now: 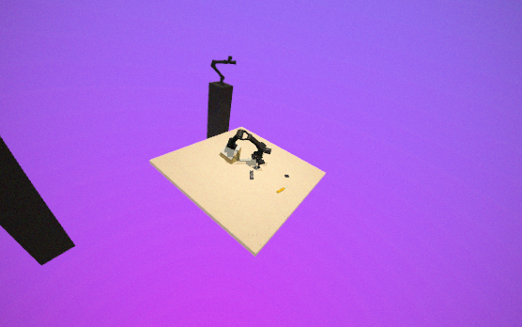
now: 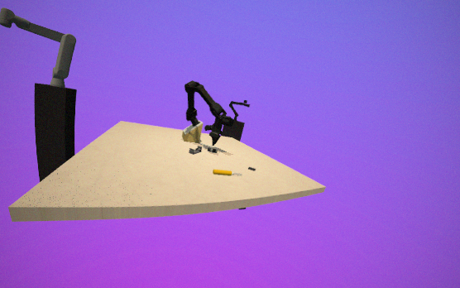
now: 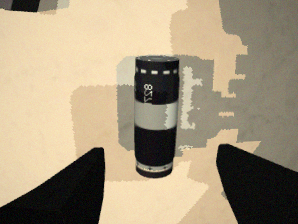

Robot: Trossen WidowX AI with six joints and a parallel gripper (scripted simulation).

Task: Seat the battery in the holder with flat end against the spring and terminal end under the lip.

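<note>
Right now the white battery is 40 mm below my gripper tip. Also, from my gripper tip: yellow-handled screwdriver 360 mm ahead, 80 mm to the right, 40 mm below; small black piece 290 mm ahead, 130 mm to the left, 50 mm below.
</note>
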